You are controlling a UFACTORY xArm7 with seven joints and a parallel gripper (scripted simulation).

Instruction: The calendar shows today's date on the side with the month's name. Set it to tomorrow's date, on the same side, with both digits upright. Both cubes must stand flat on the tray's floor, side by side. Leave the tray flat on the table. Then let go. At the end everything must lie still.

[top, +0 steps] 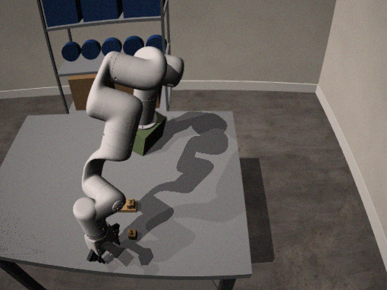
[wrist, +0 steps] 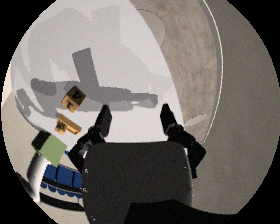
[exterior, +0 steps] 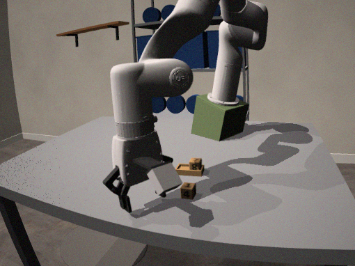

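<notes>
The cube is 90 mm to the left of my hand, 70 mm behind it and 10 mm below it. The rest, counted from my hand: wooden calendar tray: 200 mm behind, 70 mm to the left, 20 mm below.
</notes>
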